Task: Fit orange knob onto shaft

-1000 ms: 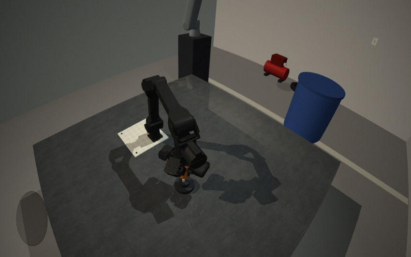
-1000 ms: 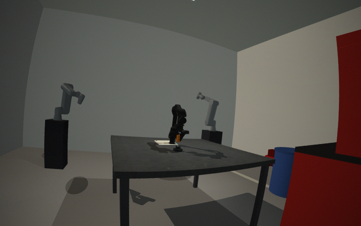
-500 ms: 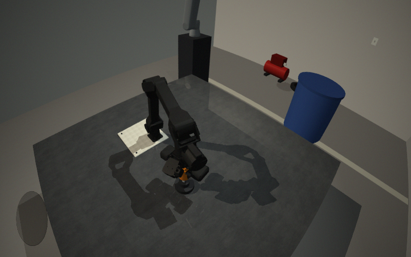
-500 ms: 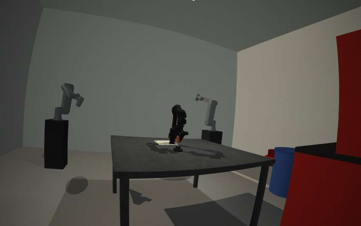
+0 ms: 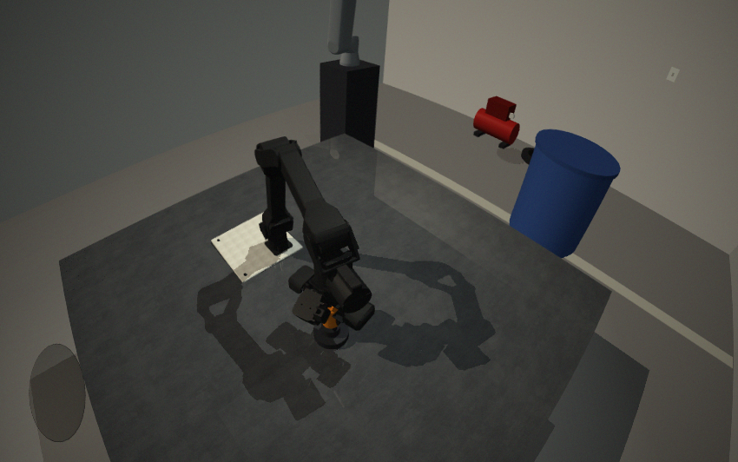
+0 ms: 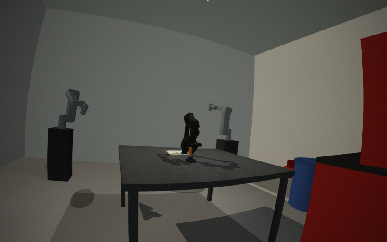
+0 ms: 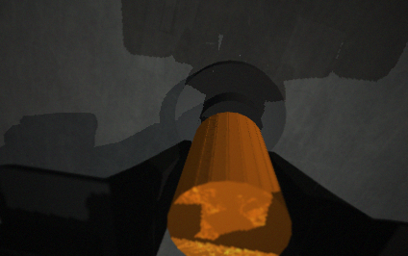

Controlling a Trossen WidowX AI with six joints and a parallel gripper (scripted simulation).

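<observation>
The round black pedestal lies 4 cm below my gripper tip. The rest, counted from my gripper tip: orange knob (3 cm above).
</observation>
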